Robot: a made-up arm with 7 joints. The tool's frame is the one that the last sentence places.
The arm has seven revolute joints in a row. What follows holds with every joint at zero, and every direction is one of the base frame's. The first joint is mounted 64.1 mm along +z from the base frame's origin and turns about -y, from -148.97 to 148.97 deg. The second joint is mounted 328.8 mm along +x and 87.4 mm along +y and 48.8 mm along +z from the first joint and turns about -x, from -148.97 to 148.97 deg. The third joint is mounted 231.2 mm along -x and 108.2 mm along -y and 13.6 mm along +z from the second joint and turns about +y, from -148.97 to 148.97 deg. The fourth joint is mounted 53.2 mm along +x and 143.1 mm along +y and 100.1 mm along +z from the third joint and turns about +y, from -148.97 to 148.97 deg. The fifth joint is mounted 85 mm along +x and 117.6 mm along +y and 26 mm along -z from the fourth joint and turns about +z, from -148.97 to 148.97 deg. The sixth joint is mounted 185.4 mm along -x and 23.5 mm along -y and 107.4 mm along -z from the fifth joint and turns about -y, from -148.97 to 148.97 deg. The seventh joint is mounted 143.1 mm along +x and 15.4 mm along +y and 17.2 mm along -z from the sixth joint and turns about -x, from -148.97 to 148.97 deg. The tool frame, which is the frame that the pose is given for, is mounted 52.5 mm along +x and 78 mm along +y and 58.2 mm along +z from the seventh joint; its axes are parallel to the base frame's.
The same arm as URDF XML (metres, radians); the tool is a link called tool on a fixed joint. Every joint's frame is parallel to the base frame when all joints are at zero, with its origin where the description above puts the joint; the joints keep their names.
<robot name="arm">
<link name="base"/>
<link name="link1"/>
<link name="link2"/>
<link name="link3"/>
<link name="link4"/>
<link name="link5"/>
<link name="link6"/>
<link name="link7"/>
<link name="tool"/>
<joint name="joint 1" type="revolute"><parent link="base"/><child link="link1"/><origin xyz="0 0 0.0641"/><axis xyz="0 -1 0"/><limit lower="-2.6" upper="2.6"/></joint>
<joint name="joint 2" type="revolute"><parent link="link1"/><child link="link2"/><origin xyz="0.3288 0.0874 0.0488"/><axis xyz="-1 0 0"/><limit lower="-2.6" upper="2.6"/></joint>
<joint name="joint 3" type="revolute"><parent link="link2"/><child link="link3"/><origin xyz="-0.2312 -0.1082 0.0136"/><axis xyz="0 1 0"/><limit lower="-2.6" upper="2.6"/></joint>
<joint name="joint 4" type="revolute"><parent link="link3"/><child link="link4"/><origin xyz="0.0532 0.1431 0.1001"/><axis xyz="0 1 0"/><limit lower="-2.6" upper="2.6"/></joint>
<joint name="joint 5" type="revolute"><parent link="link4"/><child link="link5"/><origin xyz="0.085 0.1176 -0.026"/><axis xyz="0 0 1"/><limit lower="-2.6" upper="2.6"/></joint>
<joint name="joint 6" type="revolute"><parent link="link5"/><child link="link6"/><origin xyz="-0.1854 -0.0235 -0.1074"/><axis xyz="0 -1 0"/><limit lower="-2.6" upper="2.6"/></joint>
<joint name="joint 7" type="revolute"><parent link="link6"/><child link="link7"/><origin xyz="0.1431 0.0154 -0.0172"/><axis xyz="-1 0 0"/><limit lower="-2.6" upper="2.6"/></joint>
<joint name="tool_fixed" type="fixed"><parent link="link7"/><child link="tool"/><origin xyz="0.0525 0.078 0.0582"/></joint>
</robot>

